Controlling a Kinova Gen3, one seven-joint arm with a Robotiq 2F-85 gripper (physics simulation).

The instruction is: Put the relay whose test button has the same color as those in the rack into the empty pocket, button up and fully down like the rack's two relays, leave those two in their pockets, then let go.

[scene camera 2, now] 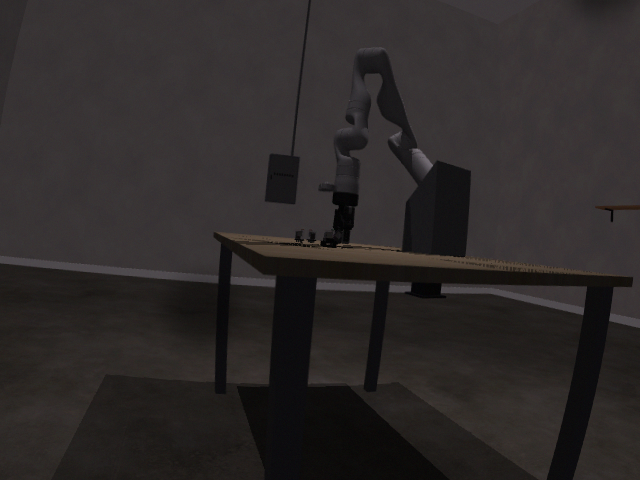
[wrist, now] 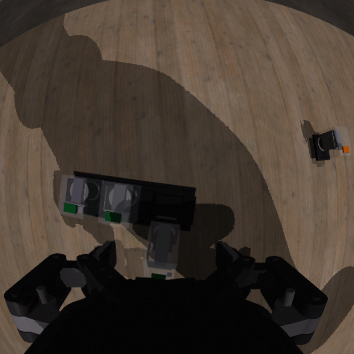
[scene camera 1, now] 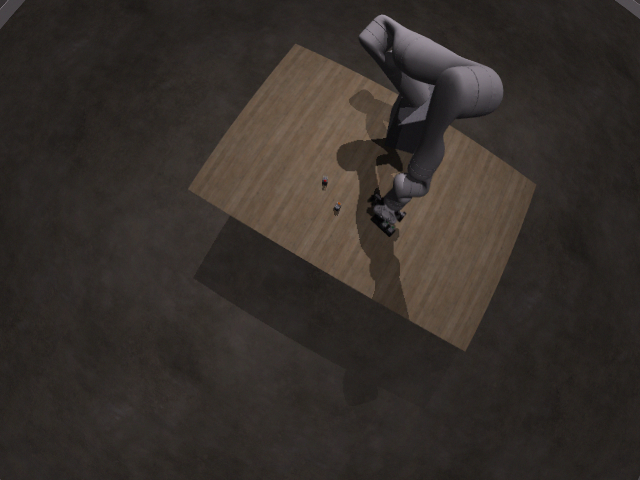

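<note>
The black rack holds two upright relays with green buttons, one in the left pocket and one in the middle pocket, as seen in the wrist view. The right pocket is empty. A third green-button relay is outside that pocket, tilted, with its far end at the rack's near edge and its button toward the gripper. My gripper is open. In the wrist view its fingers stand on either side of this relay, with gaps to both. Its contact with rack or table is hidden.
A loose relay with an orange button lies on the wooden table, right of the rack in the wrist view. A loose relay with a red button lies beyond it. The arm's shadow crosses the rack.
</note>
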